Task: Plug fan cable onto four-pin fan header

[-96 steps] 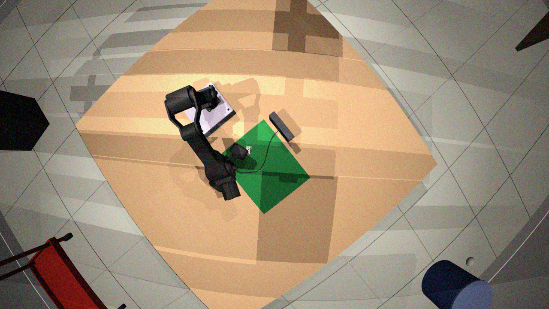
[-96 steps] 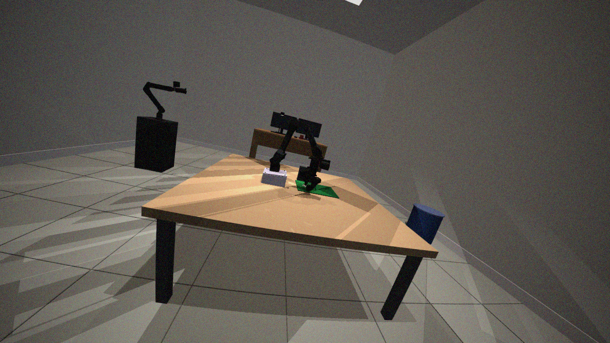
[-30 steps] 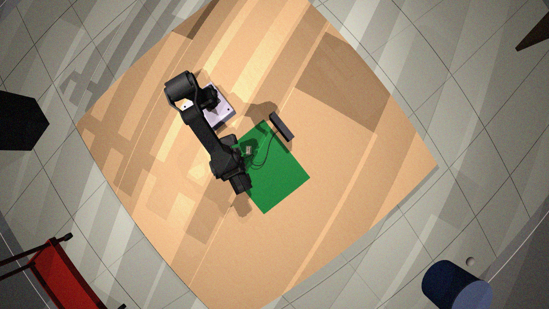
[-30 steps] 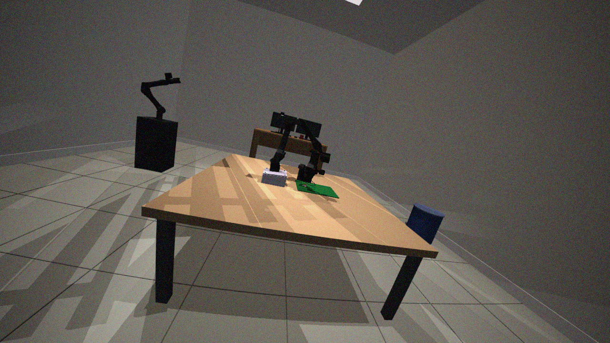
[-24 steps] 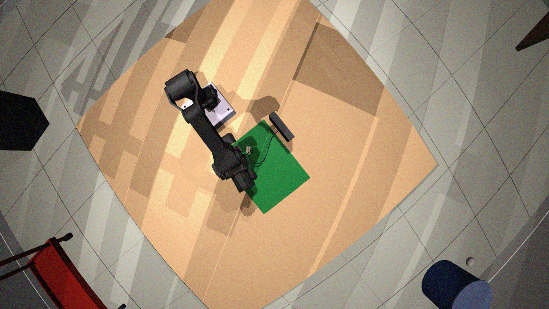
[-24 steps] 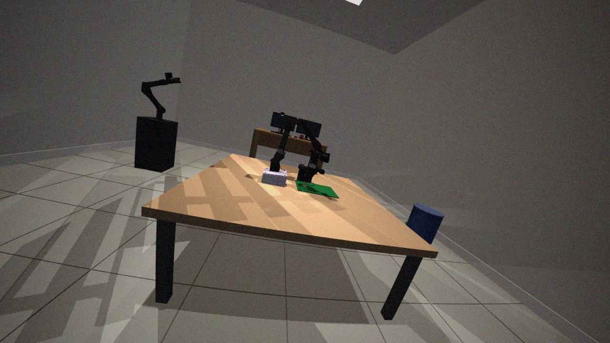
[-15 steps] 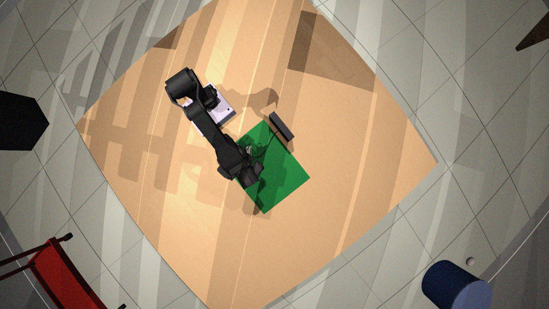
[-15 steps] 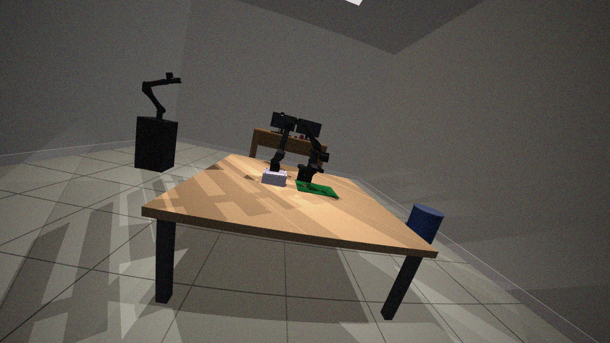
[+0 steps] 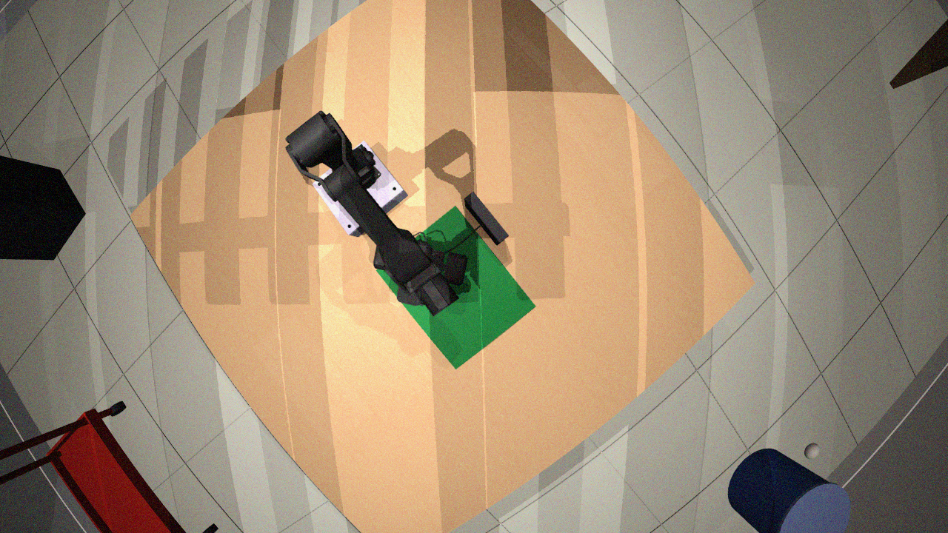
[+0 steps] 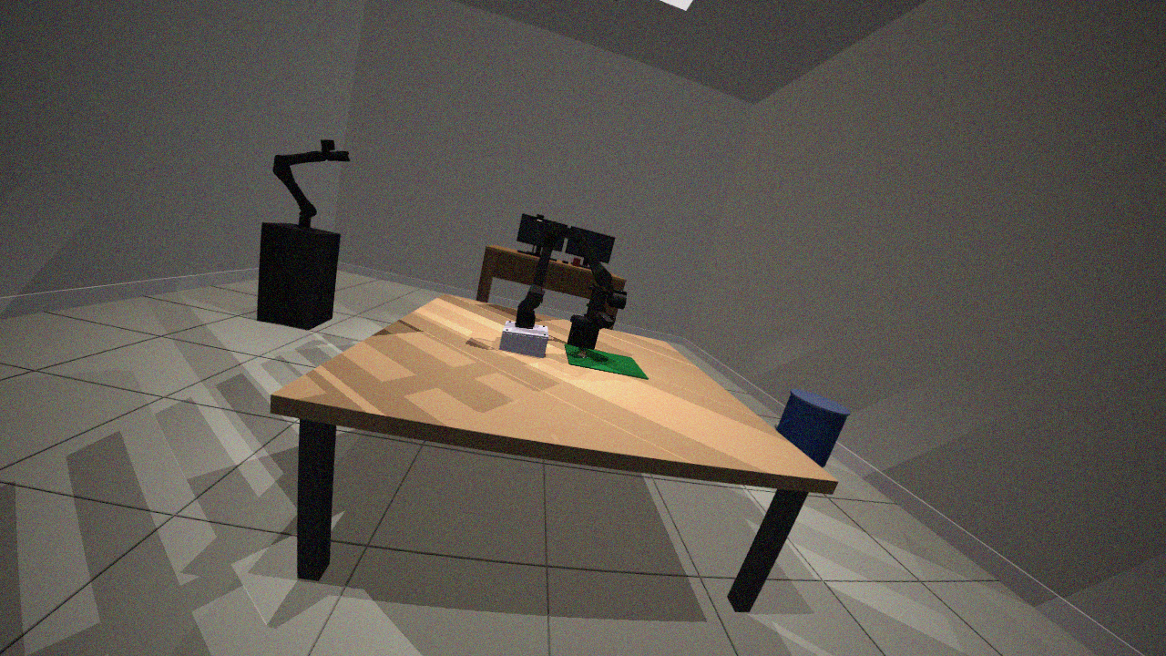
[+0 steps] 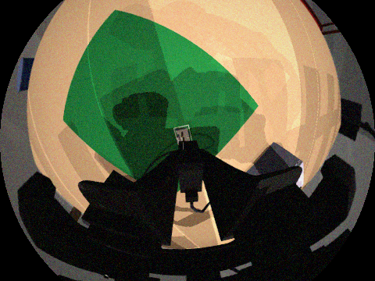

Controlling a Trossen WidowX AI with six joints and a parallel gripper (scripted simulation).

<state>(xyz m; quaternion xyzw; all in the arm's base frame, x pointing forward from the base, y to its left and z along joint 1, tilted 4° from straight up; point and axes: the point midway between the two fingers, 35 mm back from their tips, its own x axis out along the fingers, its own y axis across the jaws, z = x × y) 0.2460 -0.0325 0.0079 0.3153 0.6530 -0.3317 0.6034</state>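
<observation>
My gripper tip is 1 cm to the right of the dark plug and 1 cm below it. Also, from my gripper tip: green board (9 cm ahead, 8 cm below, 1 cm to the left); then dark fan (16 cm to the left, 2 cm ahead, 1 cm below); then pale fan header (6 cm below, 1 cm to the left).
</observation>
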